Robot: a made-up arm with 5 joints.
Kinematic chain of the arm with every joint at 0, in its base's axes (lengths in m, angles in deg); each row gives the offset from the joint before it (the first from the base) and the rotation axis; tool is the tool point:
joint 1: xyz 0 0 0.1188 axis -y
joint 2: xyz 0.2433 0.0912 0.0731 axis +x
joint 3: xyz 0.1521 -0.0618 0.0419 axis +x
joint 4: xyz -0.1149 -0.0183 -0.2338 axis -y
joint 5: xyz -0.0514 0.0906 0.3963 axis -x
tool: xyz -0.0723 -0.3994 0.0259
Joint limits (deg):
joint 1: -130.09..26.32
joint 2: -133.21..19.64
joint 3: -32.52..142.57
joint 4: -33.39..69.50
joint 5: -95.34..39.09
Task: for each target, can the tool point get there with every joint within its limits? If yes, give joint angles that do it. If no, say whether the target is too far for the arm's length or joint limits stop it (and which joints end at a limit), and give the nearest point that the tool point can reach.
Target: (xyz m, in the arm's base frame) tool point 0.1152 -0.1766 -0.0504
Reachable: yes | joints -5.78 -3.09 75.06 4.10 -9.41
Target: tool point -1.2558 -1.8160 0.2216
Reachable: no: too far | nearest point -0.3932 -0.3951 -0.0990 | short by 1.693 m
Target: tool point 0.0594 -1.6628 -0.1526
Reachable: no: too far | nearest point 0.0617 -0.4788 -0.1630 | short by 1.184 m
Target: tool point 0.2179 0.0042 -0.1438
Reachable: yes | joints -113.29 -104.99 8.66 1.35 -57.33
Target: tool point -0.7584 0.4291 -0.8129
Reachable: no: joint limits stop it (at a limit: joint 2, joint 3, joint 4, joint 5) | nearest point -0.3749 0.4753 -0.3418 | short by 0.609 m
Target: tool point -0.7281 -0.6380 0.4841
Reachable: no: joint limits stop it (at a limit: joint 1, joint 3, joint 4) | nearest point -0.3716 -0.2357 0.3052 | short by 0.566 m
